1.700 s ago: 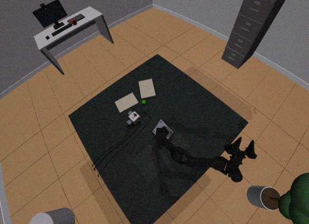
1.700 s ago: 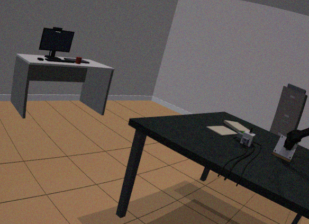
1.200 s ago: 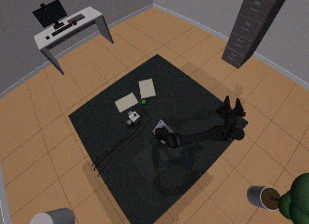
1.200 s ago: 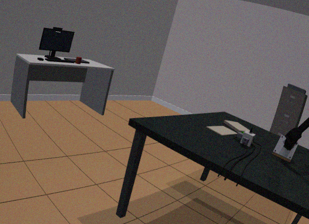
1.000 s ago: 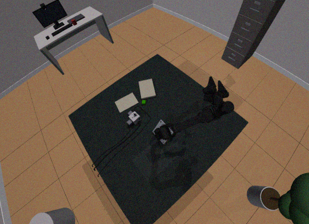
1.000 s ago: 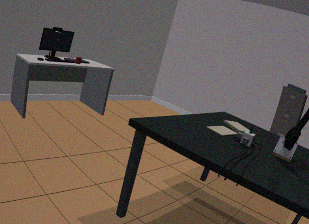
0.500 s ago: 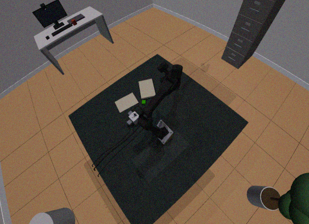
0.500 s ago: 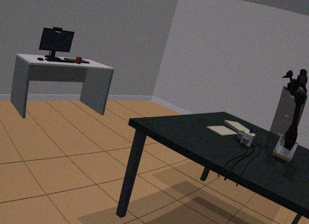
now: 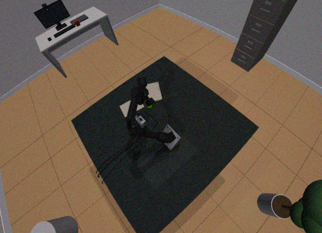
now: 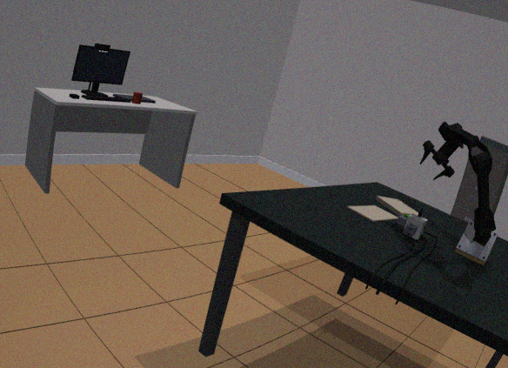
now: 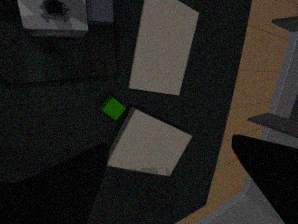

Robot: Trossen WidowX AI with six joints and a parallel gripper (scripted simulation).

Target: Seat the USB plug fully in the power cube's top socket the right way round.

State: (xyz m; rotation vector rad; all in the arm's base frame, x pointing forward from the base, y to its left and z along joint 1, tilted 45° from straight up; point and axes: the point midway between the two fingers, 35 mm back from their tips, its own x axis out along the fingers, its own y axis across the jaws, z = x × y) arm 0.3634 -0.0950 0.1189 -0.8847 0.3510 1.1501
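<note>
Now: gripper tip 8 cm past the USB plug, 11 cm to the right of it and 15 cm above it. The rest, counted from my gripper tip: small green block: 3 cm ahead, 4 cm to the right, 23 cm below.
</note>
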